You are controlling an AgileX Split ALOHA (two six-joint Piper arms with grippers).
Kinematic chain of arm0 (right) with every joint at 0, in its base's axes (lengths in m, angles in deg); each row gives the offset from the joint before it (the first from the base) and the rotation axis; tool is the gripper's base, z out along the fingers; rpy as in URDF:
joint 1: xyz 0 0 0.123 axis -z
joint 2: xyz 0 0 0 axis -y
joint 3: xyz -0.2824 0 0.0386 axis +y
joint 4: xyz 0.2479 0 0.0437 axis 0.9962 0 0.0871
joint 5: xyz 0 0 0 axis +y
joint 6: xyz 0.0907 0 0.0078 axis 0.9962 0 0.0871
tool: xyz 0 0 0 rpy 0 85 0
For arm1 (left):
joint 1: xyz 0 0 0.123 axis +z
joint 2: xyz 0 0 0 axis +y
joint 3: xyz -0.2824 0 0.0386 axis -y
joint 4: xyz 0.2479 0 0.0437 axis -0.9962 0 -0.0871
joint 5: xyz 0 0 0 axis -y
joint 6: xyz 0.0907 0 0.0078 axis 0.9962 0 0.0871
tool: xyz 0 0 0 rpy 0 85 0
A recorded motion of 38 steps. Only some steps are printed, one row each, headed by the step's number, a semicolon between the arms.
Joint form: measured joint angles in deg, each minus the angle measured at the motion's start. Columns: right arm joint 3, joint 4, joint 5, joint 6, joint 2, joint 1; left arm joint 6, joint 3, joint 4, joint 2, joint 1, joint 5.
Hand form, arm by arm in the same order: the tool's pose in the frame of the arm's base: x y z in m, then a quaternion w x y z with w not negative. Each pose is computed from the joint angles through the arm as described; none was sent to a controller.
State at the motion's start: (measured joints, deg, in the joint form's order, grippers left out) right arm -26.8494 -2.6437 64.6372 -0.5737 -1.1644 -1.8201; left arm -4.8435 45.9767 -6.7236 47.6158 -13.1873 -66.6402
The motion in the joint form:
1: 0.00 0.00 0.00 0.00 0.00 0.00; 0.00 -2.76 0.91 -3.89 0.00 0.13
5: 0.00 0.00 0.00 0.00 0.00 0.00; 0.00 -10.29 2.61 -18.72 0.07 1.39
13: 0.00 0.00 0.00 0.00 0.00 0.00; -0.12 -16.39 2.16 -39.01 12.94 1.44
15: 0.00 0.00 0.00 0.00 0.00 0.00; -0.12 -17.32 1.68 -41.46 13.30 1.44
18: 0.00 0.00 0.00 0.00 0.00 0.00; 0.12 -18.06 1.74 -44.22 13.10 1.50
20: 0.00 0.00 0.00 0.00 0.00 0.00; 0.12 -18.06 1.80 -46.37 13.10 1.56
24: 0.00 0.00 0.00 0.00 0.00 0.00; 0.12 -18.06 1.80 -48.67 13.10 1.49
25: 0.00 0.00 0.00 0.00 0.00 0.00; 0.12 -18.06 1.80 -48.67 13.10 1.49
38: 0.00 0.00 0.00 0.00 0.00 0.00; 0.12 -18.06 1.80 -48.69 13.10 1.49
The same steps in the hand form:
1: -0.0016 -0.0038 0.2633 0.46994 -0.01736 0.88235 -0.01793; 0.1124 -0.0176 0.3076 0.24630 0.07885 0.96591 0.01157
5: -0.0016 -0.0038 0.2633 0.46994 -0.01736 0.88235 -0.01793; 0.0661 -0.0093 0.2929 0.31503 0.07250 0.94621 -0.01368
13: -0.0016 -0.0038 0.2633 0.46994 -0.01736 0.88235 -0.01793; 0.0127 0.0065 0.2756 0.42981 -0.03755 0.90191 0.02030
15: -0.0016 -0.0038 0.2633 0.46994 -0.01736 0.88235 -0.01793; 0.0075 0.0073 0.2714 0.44177 -0.04075 0.89585 0.02532
18: -0.0016 -0.0038 0.2633 0.46994 -0.01736 0.88235 -0.01793; 0.0016 0.0072 0.2680 0.45794 -0.03771 0.88785 0.02424
20: -0.0016 -0.0038 0.2633 0.46994 -0.01736 0.88235 -0.01793; -0.0038 0.0071 0.2681 0.47496 -0.03811 0.87888 0.02297
24: -0.0016 -0.0038 0.2633 0.46994 -0.01736 0.88235 -0.01793; -0.0097 0.0071 0.2677 0.49197 -0.03861 0.86947 0.02219
25: -0.0016 -0.0038 0.2633 0.46994 -0.01736 0.88235 -0.01793; -0.0097 0.0071 0.2677 0.49197 -0.03861 0.86947 0.02219
38: -0.0016 -0.0038 0.2633 0.46994 -0.01736 0.88235 -0.01793; -0.0097 0.0071 0.2677 0.49212 -0.03862 0.86938 0.02218

